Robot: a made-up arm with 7 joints.
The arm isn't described. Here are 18 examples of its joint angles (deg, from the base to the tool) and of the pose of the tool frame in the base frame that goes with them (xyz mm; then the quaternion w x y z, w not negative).
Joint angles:
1: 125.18 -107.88 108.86 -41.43 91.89 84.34 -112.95
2: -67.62 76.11 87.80 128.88 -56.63 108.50 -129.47
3: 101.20 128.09 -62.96 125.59 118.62 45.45 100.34
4: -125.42 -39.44 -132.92 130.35 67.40 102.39 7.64
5: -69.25 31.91 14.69 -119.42 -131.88 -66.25 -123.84
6: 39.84 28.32 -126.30 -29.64 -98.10 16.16 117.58
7: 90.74 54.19 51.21 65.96 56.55 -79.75 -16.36
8: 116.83 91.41 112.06 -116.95 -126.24 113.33 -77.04
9: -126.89 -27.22 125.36 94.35 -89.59 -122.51 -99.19
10: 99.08 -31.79 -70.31 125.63 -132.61 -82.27 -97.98
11: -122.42 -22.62 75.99 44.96 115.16 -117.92 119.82
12: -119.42 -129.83 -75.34 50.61 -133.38 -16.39 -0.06
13: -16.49 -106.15 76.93 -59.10 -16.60 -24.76 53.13
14: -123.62 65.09 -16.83 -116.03 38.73 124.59 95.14
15: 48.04 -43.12 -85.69 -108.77 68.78 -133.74 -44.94
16: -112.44 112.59 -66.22 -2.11 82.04 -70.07 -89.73
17: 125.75 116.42 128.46 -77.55 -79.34 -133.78 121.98
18: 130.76 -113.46 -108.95 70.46 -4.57 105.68 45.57
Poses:
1: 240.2 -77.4 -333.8 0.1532 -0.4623 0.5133 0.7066
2: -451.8 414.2 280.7 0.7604 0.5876 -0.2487 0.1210
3: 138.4 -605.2 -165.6 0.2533 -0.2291 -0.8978 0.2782
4: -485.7 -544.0 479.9 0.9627 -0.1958 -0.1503 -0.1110
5: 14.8 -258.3 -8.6 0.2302 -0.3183 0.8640 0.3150
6: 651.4 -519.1 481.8 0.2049 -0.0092 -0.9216 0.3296
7: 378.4 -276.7 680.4 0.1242 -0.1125 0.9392 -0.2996
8: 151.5 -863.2 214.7 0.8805 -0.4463 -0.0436 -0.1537
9: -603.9 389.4 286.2 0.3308 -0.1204 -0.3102 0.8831
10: 194.7 0.0 418.5 0.5931 0.1505 -0.7367 0.2878
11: -460.7 -254.6 -37.4 0.8092 0.3649 0.4481 0.1065
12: -85.5 342.0 -18.5 0.2503 0.0129 0.5049 -0.8260
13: -53.3 -81.6 14.9 0.2498 -0.6834 -0.4556 0.5128
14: -61.1 525.1 407.3 0.3514 0.1784 0.3388 0.8544
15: 473.9 13.1 -91.5 0.3999 0.4487 0.5233 0.6041
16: -19.0 486.3 401.5 0.2097 -0.6474 0.6735 0.2886
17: 494.4 -532.5 -128.5 0.4297 0.7846 -0.2693 -0.3567
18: 630.7 565.9 -163.7 0.4335 -0.0322 0.2697 0.8592
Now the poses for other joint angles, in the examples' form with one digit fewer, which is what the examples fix.
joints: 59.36 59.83 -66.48 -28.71 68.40 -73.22 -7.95
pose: 503 25 561 0.198 -0.458 0.029 0.866
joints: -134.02 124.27 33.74 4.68 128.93 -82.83 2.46
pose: 156 387 237 0.169 -0.248 0.848 0.436
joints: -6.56 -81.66 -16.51 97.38 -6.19 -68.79 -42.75
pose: 431 -284 173 0.715 -0.363 -0.317 0.507
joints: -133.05 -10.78 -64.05 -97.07 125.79 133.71 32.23
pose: -779 497 753 0.287 -0.364 -0.469 0.751
